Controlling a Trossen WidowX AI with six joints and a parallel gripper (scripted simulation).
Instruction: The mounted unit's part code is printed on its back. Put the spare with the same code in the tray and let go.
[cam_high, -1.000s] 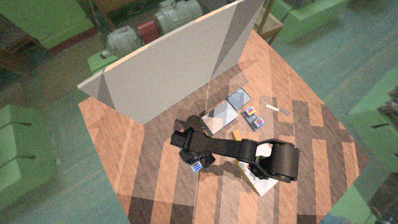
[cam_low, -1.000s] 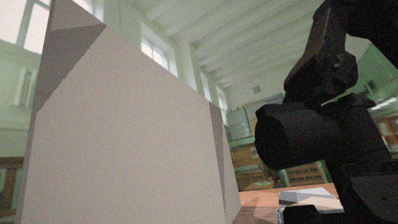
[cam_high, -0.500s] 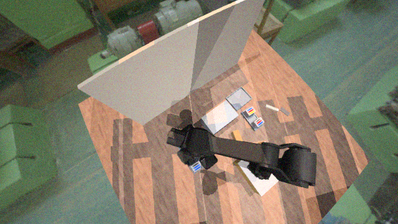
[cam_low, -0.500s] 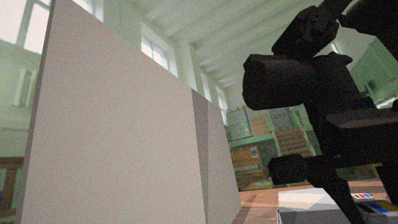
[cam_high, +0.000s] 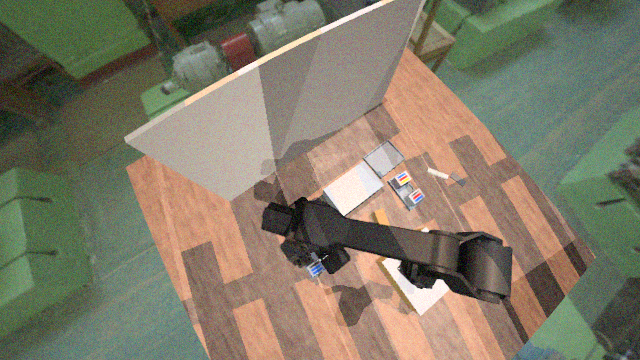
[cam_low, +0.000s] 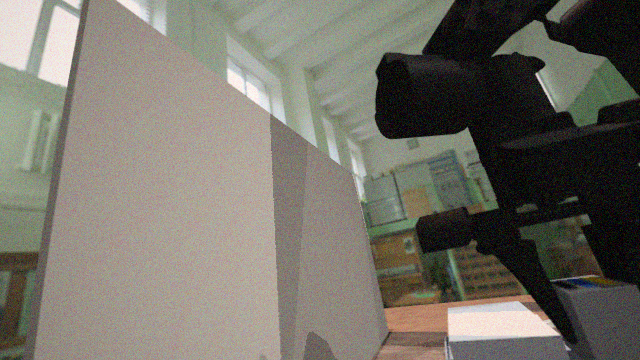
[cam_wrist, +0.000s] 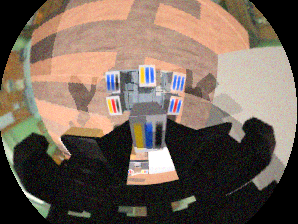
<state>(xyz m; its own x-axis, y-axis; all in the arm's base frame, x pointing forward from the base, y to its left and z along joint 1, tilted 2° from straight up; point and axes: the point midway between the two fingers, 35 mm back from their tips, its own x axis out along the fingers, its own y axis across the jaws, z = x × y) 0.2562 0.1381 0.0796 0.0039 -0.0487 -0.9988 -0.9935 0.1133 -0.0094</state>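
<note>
The grey tray lies 4 cm ahead of my gripper tip, 37 cm to the right of it and 12 cm below it. From my gripper tip the other things lie so: grey panel: 26 cm ahead, 21 cm to the right, 10 cm above; then mounted unit: 3 cm ahead, 17 cm to the right, 7 cm below.
</note>
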